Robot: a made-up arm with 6 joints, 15 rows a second.
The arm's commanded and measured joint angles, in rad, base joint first. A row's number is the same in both.
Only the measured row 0 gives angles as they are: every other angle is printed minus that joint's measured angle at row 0.
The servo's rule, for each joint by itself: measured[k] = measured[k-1] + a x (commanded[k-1-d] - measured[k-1]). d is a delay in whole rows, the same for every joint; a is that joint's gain. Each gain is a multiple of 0.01, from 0.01 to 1. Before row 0 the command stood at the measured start. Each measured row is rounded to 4 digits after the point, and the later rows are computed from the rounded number. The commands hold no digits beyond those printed.
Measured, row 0:
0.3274, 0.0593, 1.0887, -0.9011, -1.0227, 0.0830
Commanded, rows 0 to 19:
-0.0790, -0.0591, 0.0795, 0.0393, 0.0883, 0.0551
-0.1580, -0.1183, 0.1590, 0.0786, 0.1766, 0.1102
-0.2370, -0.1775, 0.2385, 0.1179, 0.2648, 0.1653
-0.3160, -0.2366, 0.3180, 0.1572, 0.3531, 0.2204
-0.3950, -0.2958, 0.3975, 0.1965, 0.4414, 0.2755
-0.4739, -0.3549, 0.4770, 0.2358, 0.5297, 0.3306
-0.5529, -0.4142, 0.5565, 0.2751, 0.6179, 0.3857
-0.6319, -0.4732, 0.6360, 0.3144, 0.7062, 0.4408
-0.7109, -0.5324, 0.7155, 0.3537, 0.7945, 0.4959
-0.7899, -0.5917, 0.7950, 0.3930, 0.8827, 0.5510
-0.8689, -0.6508, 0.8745, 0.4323, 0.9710, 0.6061
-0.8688, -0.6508, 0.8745, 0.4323, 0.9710, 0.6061
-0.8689, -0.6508, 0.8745, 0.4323, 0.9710, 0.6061
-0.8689, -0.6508, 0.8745, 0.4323, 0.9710, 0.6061
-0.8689, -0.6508, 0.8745, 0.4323, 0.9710, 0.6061
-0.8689, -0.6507, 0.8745, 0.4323, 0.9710, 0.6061
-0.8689, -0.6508, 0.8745, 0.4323, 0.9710, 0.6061
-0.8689, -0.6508, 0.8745, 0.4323, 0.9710, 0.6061
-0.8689, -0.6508, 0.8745, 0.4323, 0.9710, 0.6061
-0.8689, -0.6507, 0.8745, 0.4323, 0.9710, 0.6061
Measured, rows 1 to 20:
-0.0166, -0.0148, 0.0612, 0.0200, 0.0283, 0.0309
-0.0463, -0.0407, 0.1365, 0.0499, 0.0758, 0.0753
-0.0863, -0.0749, 0.2150, 0.0846, 0.1363, 0.1257
-0.1345, -0.1153, 0.2943, 0.1216, 0.2057, 0.1787
-0.1892, -0.1604, 0.3738, 0.1598, 0.2811, 0.2329
-0.2490, -0.2090, 0.4533, 0.1986, 0.3607, 0.2876
-0.3128, -0.2603, 0.5328, 0.2376, 0.4430, 0.3425
-0.3798, -0.3135, 0.6123, 0.2768, 0.5272, 0.3975
-0.4493, -0.3682, 0.6918, 0.3160, 0.6127, 0.4526
-0.5208, -0.4241, 0.7713, 0.3553, 0.6991, 0.5077
-0.5939, -0.4808, 0.8508, 0.3946, 0.7861, 0.5628
-0.6516, -0.5233, 0.8690, 0.4138, 0.8453, 0.5870
-0.6972, -0.5552, 0.8732, 0.4232, 0.8855, 0.5977
-0.7333, -0.5791, 0.8742, 0.4278, 0.9129, 0.6024
-0.7618, -0.5970, 0.8744, 0.4301, 0.9315, 0.6045
-0.7843, -0.6104, 0.8745, 0.4312, 0.9441, 0.6054
-0.8021, -0.6205, 0.8745, 0.4318, 0.9527, 0.6058
-0.8161, -0.6281, 0.8745, 0.4321, 0.9586, 0.6060
-0.8272, -0.6338, 0.8745, 0.4322, 0.9626, 0.6061
-0.8360, -0.6380, 0.8745, 0.4323, 0.9653, 0.6061
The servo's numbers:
d 0
a 0.21 0.25 0.77 0.51 0.32 0.56

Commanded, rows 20 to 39:
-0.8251, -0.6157, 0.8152, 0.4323, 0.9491, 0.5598
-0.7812, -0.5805, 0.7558, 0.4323, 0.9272, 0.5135
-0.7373, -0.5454, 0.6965, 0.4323, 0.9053, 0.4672
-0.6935, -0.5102, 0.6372, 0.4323, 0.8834, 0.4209
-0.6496, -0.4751, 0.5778, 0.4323, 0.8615, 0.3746
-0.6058, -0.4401, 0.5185, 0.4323, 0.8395, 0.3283
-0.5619, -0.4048, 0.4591, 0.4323, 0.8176, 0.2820
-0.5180, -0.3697, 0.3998, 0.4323, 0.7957, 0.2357
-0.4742, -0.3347, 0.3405, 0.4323, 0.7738, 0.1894
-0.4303, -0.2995, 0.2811, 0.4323, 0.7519, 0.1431
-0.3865, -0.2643, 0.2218, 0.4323, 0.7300, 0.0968
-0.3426, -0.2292, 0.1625, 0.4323, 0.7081, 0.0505
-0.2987, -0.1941, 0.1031, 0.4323, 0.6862, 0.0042
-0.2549, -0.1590, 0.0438, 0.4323, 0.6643, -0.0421
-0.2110, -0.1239, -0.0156, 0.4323, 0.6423, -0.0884
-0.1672, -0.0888, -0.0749, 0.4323, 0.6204, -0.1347
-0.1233, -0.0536, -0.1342, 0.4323, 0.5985, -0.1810
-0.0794, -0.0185, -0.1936, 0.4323, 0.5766, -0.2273
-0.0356, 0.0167, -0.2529, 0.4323, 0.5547, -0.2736
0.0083, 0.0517, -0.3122, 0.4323, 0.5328, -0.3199
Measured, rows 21 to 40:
-0.8337, -0.6324, 0.8288, 0.4323, 0.9601, 0.5802
-0.8227, -0.6194, 0.7726, 0.4323, 0.9496, 0.5428
-0.8048, -0.6009, 0.7140, 0.4323, 0.9354, 0.5005
-0.7814, -0.5782, 0.6549, 0.4323, 0.9188, 0.4559
-0.7537, -0.5524, 0.5955, 0.4323, 0.9005, 0.4104
-0.7226, -0.5243, 0.5362, 0.4323, 0.8810, 0.3644
-0.6889, -0.4944, 0.4768, 0.4323, 0.8607, 0.3183
-0.6530, -0.4632, 0.4175, 0.4323, 0.8399, 0.2720
-0.6155, -0.4311, 0.3582, 0.4323, 0.8187, 0.2257
-0.5766, -0.3982, 0.2988, 0.4323, 0.7973, 0.1794
-0.5367, -0.3647, 0.2395, 0.4323, 0.7758, 0.1331
-0.4959, -0.3308, 0.1802, 0.4323, 0.7541, 0.0868
-0.4545, -0.2966, 0.1208, 0.4323, 0.7324, 0.0405
-0.4126, -0.2622, 0.0615, 0.4323, 0.7106, -0.0058
-0.3703, -0.2276, 0.0021, 0.4323, 0.6887, -0.0521
-0.3276, -0.1929, -0.0572, 0.4323, 0.6668, -0.0984
-0.2847, -0.1581, -0.1165, 0.4323, 0.6449, -0.1447
-0.2416, -0.1232, -0.1759, 0.4323, 0.6230, -0.1910
-0.1983, -0.0882, -0.2352, 0.4323, 0.6011, -0.2373
-0.1549, -0.0532, -0.2945, 0.4323, 0.5792, -0.2836

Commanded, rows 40 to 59:
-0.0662, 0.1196, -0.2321, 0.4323, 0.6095, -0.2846
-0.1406, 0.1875, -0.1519, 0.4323, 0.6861, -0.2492
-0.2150, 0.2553, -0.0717, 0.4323, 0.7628, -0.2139
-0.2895, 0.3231, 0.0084, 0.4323, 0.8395, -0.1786
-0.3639, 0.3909, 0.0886, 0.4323, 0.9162, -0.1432
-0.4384, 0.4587, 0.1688, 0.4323, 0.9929, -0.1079
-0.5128, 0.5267, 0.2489, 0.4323, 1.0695, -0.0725
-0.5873, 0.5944, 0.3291, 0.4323, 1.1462, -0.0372
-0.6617, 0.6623, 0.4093, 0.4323, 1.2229, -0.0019
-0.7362, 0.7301, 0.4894, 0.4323, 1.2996, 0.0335
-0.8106, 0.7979, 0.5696, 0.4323, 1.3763, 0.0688
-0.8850, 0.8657, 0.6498, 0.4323, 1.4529, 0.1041
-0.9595, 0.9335, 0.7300, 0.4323, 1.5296, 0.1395
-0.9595, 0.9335, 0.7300, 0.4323, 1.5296, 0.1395
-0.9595, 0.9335, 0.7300, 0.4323, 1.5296, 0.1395
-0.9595, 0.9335, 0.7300, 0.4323, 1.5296, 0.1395
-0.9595, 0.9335, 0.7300, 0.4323, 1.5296, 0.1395
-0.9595, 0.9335, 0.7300, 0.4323, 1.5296, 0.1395
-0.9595, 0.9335, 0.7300, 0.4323, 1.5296, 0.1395
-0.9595, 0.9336, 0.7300, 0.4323, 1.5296, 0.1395
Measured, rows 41 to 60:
-0.1363, -0.0100, -0.2465, 0.4323, 0.5889, -0.2842
-0.1372, 0.0394, -0.1737, 0.4323, 0.6200, -0.2646
-0.1535, 0.0934, -0.0952, 0.4323, 0.6657, -0.2362
-0.1821, 0.1508, -0.0154, 0.4323, 0.7213, -0.2039
-0.2203, 0.2108, 0.0647, 0.4323, 0.7837, -0.1699
-0.2661, 0.2728, 0.1449, 0.4323, 0.8506, -0.1352
-0.3179, 0.3363, 0.2250, 0.4323, 0.9206, -0.1001
-0.3745, 0.4008, 0.3052, 0.4323, 0.9928, -0.0649
-0.4348, 0.4662, 0.3854, 0.4323, 1.0664, -0.0296
-0.4981, 0.5322, 0.4655, 0.4323, 1.1410, 0.0057
-0.5637, 0.5986, 0.5457, 0.4323, 1.2163, 0.0410
-0.6312, 0.6654, 0.6259, 0.4323, 1.2920, 0.0763
-0.7001, 0.7324, 0.7061, 0.4323, 1.3680, 0.1117
-0.7546, 0.7827, 0.7245, 0.4323, 1.4197, 0.1273
-0.7976, 0.8204, 0.7287, 0.4323, 1.4549, 0.1341
-0.8316, 0.8487, 0.7297, 0.4323, 1.4788, 0.1371
-0.8585, 0.8699, 0.7299, 0.4323, 1.4951, 0.1384
-0.8797, 0.8858, 0.7300, 0.4323, 1.5061, 0.1390
-0.8965, 0.8977, 0.7300, 0.4323, 1.5136, 0.1393
-0.9097, 0.9067, 0.7300, 0.4323, 1.5187, 0.1394

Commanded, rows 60 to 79:
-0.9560, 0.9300, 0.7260, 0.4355, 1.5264, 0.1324
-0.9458, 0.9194, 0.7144, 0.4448, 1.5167, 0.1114
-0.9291, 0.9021, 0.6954, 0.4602, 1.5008, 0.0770
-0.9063, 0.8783, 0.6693, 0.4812, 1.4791, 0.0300
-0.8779, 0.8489, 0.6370, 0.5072, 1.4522, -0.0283
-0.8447, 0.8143, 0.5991, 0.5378, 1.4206, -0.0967
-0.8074, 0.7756, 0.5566, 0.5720, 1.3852, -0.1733
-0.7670, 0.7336, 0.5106, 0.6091, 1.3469, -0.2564
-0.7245, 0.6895, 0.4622, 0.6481, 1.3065, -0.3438
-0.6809, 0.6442, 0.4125, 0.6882, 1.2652, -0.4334
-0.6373, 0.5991, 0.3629, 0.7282, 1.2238, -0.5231
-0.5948, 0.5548, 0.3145, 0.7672, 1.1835, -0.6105
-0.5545, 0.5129, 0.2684, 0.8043, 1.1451, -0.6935
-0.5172, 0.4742, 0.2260, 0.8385, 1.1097, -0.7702
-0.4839, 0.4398, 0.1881, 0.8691, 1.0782, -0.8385
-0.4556, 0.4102, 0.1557, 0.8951, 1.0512, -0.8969
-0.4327, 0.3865, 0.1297, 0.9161, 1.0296, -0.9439
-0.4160, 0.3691, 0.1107, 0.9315, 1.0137, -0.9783
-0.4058, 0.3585, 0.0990, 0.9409, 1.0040, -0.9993
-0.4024, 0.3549, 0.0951, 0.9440, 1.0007, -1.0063
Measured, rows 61 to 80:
-0.9194, 0.9125, 0.7269, 0.4339, 1.5212, 0.1355
-0.9249, 0.9142, 0.7173, 0.4395, 1.5198, 0.1220
-0.9258, 0.9112, 0.7004, 0.4501, 1.5137, 0.0968
-0.9217, 0.9030, 0.6765, 0.4660, 1.5026, 0.0594
-0.9125, 0.8895, 0.6461, 0.4870, 1.4865, 0.0103
-0.8983, 0.8707, 0.6099, 0.5129, 1.4654, -0.0496
-0.8792, 0.8469, 0.5689, 0.5430, 1.4397, -0.1189
-0.8556, 0.8186, 0.5240, 0.5767, 1.4100, -0.1959
-0.8281, 0.7863, 0.4764, 0.6131, 1.3769, -0.2787
-0.7972, 0.7508, 0.4272, 0.6514, 1.3412, -0.3653
-0.7636, 0.7129, 0.3777, 0.6906, 1.3036, -0.4537
-0.7282, 0.6734, 0.3290, 0.7297, 1.2652, -0.5415
-0.6917, 0.6333, 0.2823, 0.7677, 1.2268, -0.6266
-0.6551, 0.5935, 0.2389, 0.8038, 1.1893, -0.7070
-0.6191, 0.5551, 0.1998, 0.8371, 1.1537, -0.7806
-0.5848, 0.5189, 0.1658, 0.8667, 1.1209, -0.8457
-0.5529, 0.4858, 0.1380, 0.8919, 1.0917, -0.9007
-0.5242, 0.4566, 0.1170, 0.9121, 1.0667, -0.9442
-0.4993, 0.4321, 0.1031, 0.9268, 1.0466, -0.9751
-0.4790, 0.4128, 0.0969, 0.9356, 1.0319, -0.9926

